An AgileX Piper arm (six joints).
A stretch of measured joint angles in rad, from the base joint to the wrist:
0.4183 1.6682 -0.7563 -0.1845 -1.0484 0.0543
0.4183 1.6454 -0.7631 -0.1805 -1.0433 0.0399
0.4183 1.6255 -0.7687 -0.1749 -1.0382 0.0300
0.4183 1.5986 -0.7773 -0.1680 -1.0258 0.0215
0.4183 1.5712 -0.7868 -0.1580 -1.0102 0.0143
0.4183 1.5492 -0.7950 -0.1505 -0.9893 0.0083
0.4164 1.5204 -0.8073 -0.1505 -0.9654 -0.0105
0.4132 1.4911 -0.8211 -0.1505 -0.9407 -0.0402
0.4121 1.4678 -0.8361 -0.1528 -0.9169 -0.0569
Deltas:
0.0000 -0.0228 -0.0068 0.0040 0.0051 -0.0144
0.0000 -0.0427 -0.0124 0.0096 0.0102 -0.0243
0.0000 -0.0696 -0.0210 0.0165 0.0226 -0.0328
0.0000 -0.0970 -0.0305 0.0265 0.0382 -0.0400
0.0000 -0.1190 -0.0387 0.0340 0.0591 -0.0460
-0.0019 -0.1478 -0.0510 0.0340 0.0830 -0.0648
-0.0051 -0.1771 -0.0648 0.0340 0.1077 -0.0945
-0.0062 -0.2004 -0.0798 0.0317 0.1315 -0.1112

